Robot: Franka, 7 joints.
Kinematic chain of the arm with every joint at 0, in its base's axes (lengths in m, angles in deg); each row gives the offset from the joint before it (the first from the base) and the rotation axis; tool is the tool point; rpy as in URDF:
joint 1: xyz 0 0 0.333 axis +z
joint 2: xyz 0 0 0 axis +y
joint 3: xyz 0 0 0.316 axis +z
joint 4: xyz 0.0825 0 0 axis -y
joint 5: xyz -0.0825 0 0.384 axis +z
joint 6: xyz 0 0 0 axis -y
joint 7: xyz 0.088 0 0 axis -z
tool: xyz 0 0 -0.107 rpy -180 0 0
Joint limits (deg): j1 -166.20..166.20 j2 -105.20..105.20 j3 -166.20..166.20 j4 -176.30..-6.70 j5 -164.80..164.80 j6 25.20..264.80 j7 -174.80..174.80
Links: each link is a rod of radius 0.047 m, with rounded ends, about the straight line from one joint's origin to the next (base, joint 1, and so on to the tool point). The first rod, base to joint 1, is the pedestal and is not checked.
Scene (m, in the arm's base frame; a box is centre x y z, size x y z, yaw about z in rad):
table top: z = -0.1
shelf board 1: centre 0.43 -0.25 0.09 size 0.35 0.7 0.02 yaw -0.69
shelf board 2: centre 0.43 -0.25 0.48 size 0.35 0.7 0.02 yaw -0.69
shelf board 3: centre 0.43 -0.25 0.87 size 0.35 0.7 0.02 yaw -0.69
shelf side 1: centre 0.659 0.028 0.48 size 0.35 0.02 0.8 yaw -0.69
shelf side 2: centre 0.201 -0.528 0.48 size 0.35 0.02 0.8 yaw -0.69
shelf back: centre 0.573 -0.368 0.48 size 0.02 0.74 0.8 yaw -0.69
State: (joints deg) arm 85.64 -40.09 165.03 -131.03 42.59 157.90 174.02
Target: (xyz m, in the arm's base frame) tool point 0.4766 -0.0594 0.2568
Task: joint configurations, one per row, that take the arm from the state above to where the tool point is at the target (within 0.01 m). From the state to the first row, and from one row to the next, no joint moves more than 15 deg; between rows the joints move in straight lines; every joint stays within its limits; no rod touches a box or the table.
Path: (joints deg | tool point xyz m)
1: 73.20 -37.41 150.74 -136.32 44.66 160.65 174.02 | -0.3771 -0.2658 0.0859
2: 60.76 -34.72 136.45 -141.60 46.74 163.41 174.02 | -0.4515 -0.0519 0.1356
3: 48.33 -32.04 122.15 -146.89 48.81 166.16 174.02 | -0.4123 0.1619 0.1856
4: 35.89 -29.36 107.86 -152.17 50.89 168.92 174.02 | -0.2774 0.3218 0.2283
5: 23.45 -26.67 93.57 -157.46 52.96 171.67 174.02 | -0.0888 0.3909 0.2582
6: 11.01 -23.99 79.28 -162.75 55.04 174.43 174.02 | 0.0998 0.3593 0.2725
7: -1.43 -21.30 64.99 -168.03 57.11 177.18 174.02 | 0.2384 0.2455 0.2711
8: -13.87 -18.62 50.70 -173.32 59.18 179.94 174.02 | 0.2955 0.0901 0.2568
9: -21.49 -9.45 45.92 -163.35 57.43 177.70 174.02 | 0.3593 0.0732 0.2613
10: -29.11 -0.27 41.14 -153.39 55.69 175.46 174.02 | 0.4238 0.0232 0.2627
11: -36.73 8.90 36.37 -143.43 53.94 173.22 174.02 | 0.4766 -0.0594 0.2568

